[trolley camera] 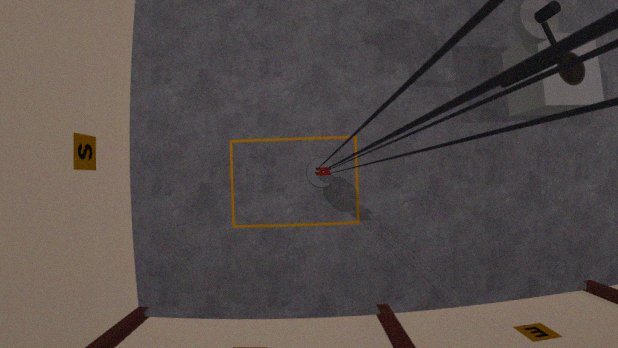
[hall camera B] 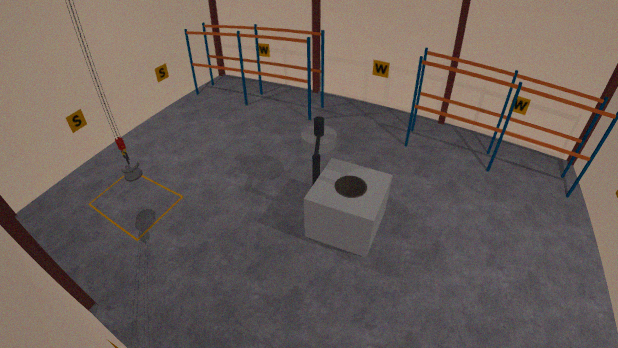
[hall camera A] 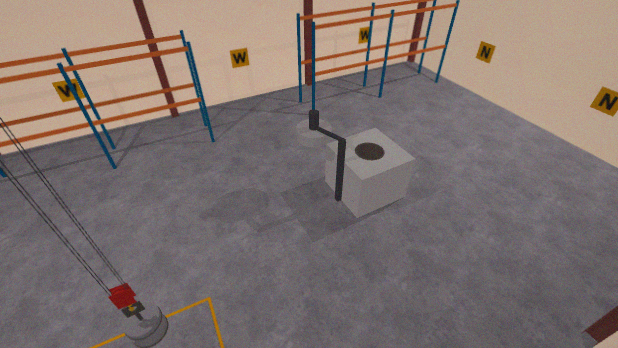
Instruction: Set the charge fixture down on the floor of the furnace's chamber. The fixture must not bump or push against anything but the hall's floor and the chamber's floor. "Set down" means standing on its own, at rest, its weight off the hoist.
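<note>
The grey, round charge fixture (hall camera A: 150, 334) (hall camera B: 132, 174) (trolley camera: 312, 176) hangs upright under the red hook block, above the marked rectangle's area. Its shadow lies apart from it on the floor. My hook (hall camera A: 133, 308) (hall camera B: 124, 154) (trolley camera: 323, 171) is joined to the fixture's top and carries it. The pale box-shaped furnace (hall camera A: 384, 187) (hall camera B: 334, 222) (trolley camera: 570, 96) stands well away, with a dark round opening (hall camera A: 369, 151) (hall camera B: 351, 186) (trolley camera: 571, 68) in its top. The chamber's floor is hidden in the dark.
A dark post (hall camera A: 340, 172) (hall camera B: 316, 169) with an arm rises beside the furnace. A pale disc (hall camera A: 303, 132) (hall camera B: 327, 145) (trolley camera: 530, 24) hangs under the arm's end. Yellow lines (hall camera A: 215, 320) (hall camera B: 114, 222) (trolley camera: 295, 224) mark a floor rectangle. Blue-orange racks (hall camera A: 386, 55) (hall camera B: 242, 67) line the W wall.
</note>
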